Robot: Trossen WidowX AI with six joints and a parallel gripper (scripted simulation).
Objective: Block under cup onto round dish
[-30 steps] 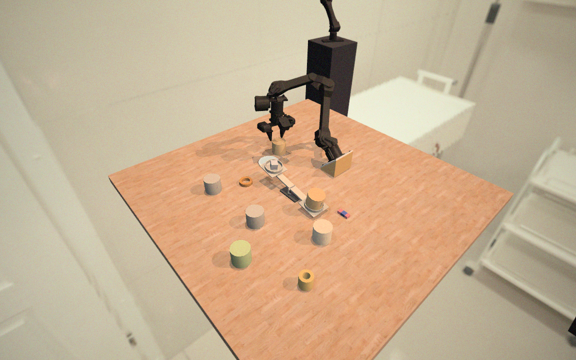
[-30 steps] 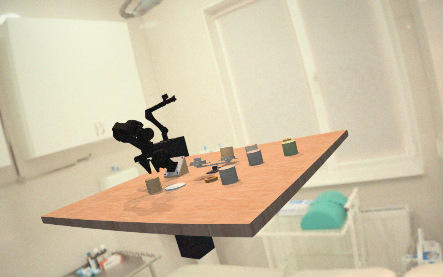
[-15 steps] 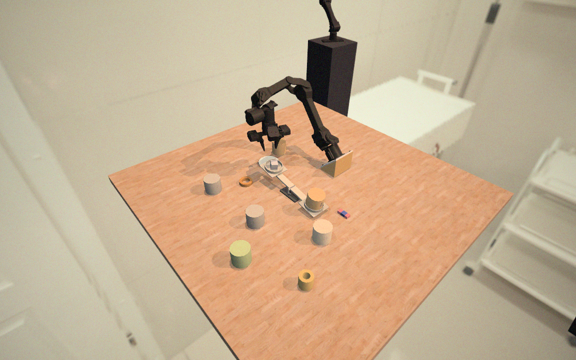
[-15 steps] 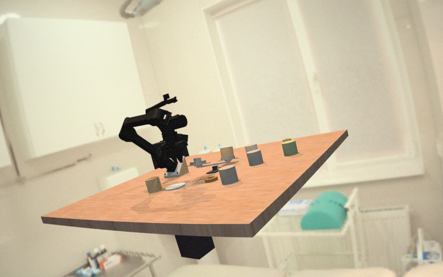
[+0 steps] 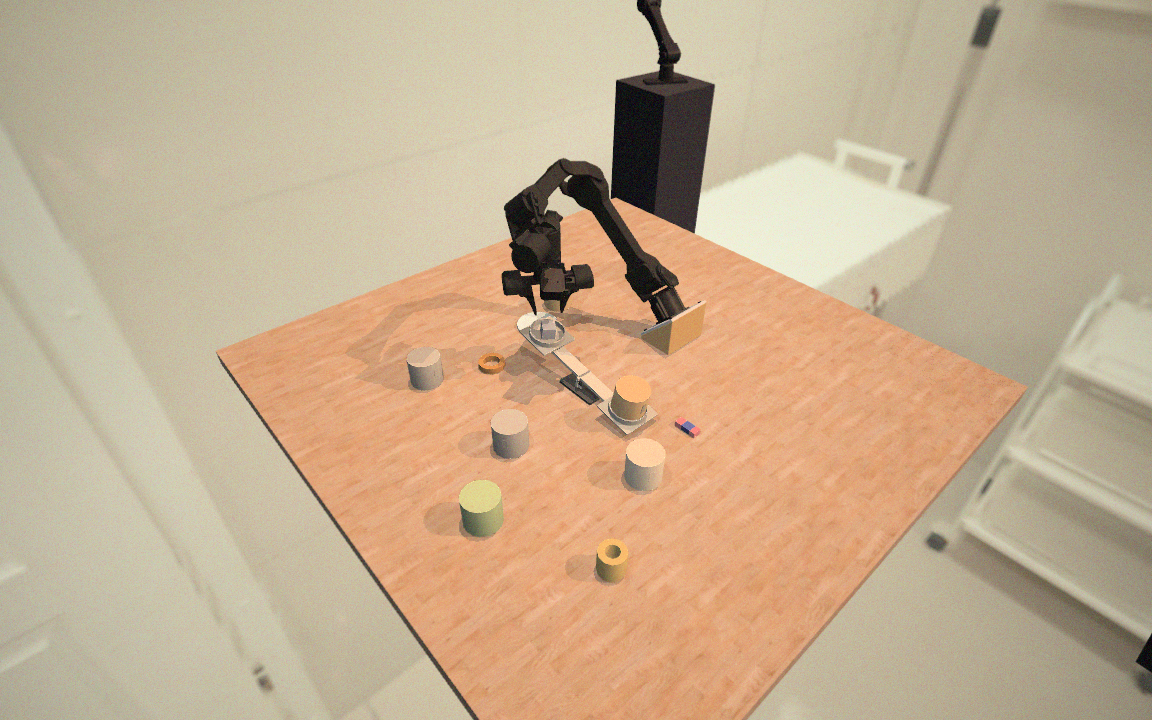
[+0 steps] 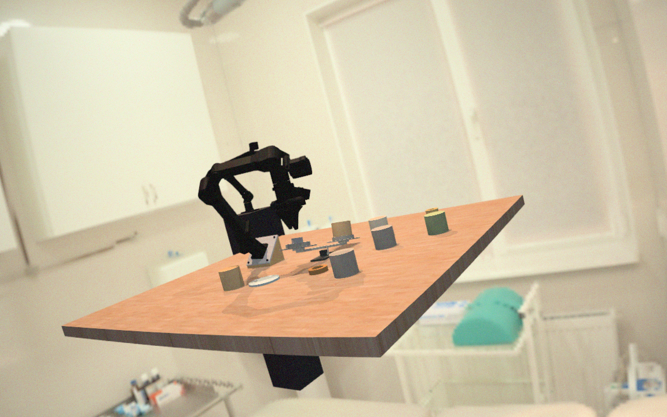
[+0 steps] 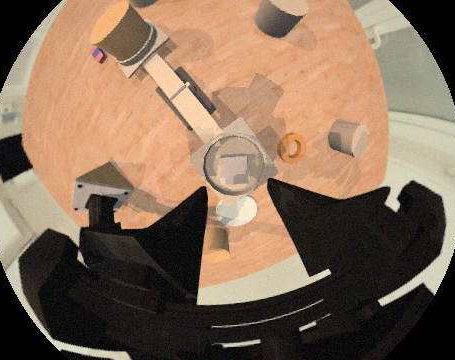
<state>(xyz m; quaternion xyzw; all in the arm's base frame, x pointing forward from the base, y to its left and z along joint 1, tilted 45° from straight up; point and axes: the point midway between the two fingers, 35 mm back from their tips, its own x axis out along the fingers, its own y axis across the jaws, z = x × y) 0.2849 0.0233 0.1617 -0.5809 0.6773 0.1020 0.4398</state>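
The grey block lies 40 mm below my gripper tip. The rest, counted from my gripper tip: small balance (120 mm to the left, 90 mm below); then round white dish (60 mm behind, 130 mm to the right, 130 mm below); then cup (10 mm behind, 280 mm to the left, 70 mm below).
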